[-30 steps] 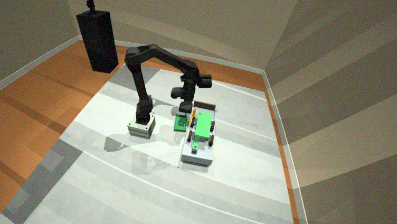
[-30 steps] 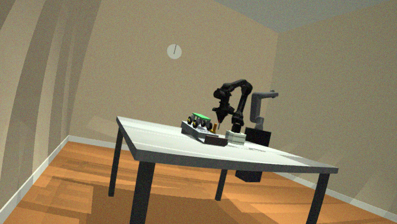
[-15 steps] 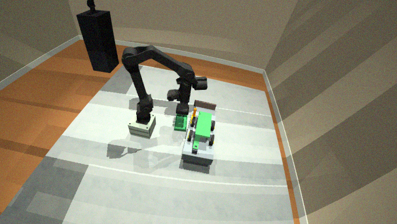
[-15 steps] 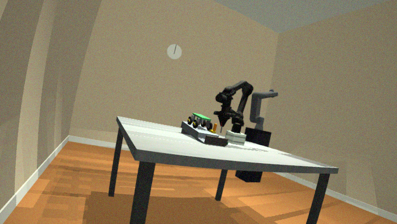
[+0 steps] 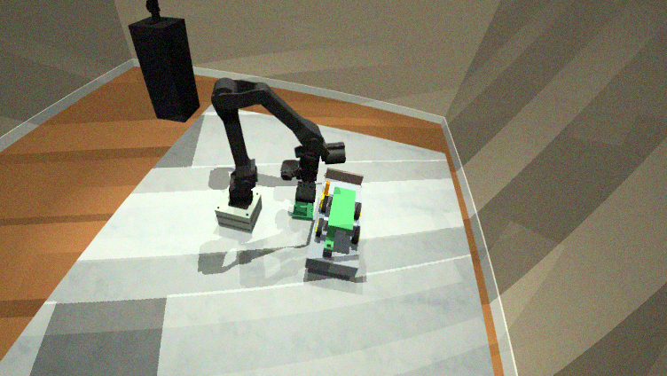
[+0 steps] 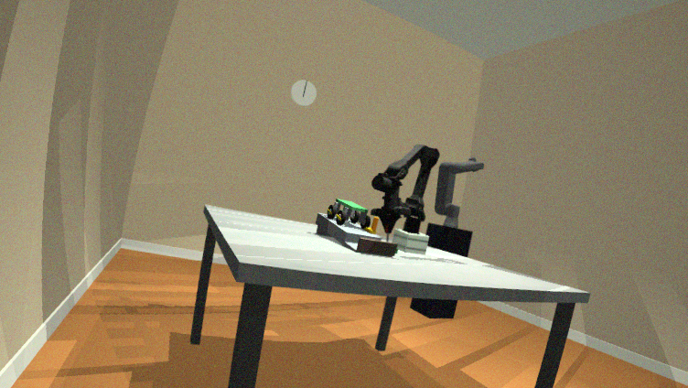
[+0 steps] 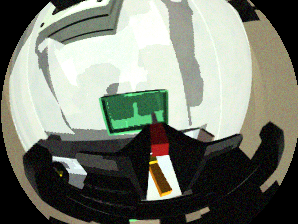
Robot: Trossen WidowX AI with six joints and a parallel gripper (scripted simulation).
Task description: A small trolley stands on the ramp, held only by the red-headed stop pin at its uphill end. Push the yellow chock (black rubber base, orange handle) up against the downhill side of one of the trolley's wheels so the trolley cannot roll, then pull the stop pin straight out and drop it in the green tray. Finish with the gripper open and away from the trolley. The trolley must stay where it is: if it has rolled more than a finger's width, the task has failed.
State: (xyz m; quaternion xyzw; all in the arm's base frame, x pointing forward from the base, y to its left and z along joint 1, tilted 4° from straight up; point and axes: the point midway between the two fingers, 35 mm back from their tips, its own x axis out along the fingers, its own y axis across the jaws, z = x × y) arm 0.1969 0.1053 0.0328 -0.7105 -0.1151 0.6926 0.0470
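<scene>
Now: the yellow chock 70 mm ahead of my gripper tip, 20 mm to the right of it and 10 mm above it. Also, from my gripper tip: green-topped trolley 130 mm ahead, 120 mm to the right, 40 mm above; then dark brown block 130 mm ahead, 150 mm to the left, 40 mm below; then red-headed stop pin right at my gripper tip.
</scene>
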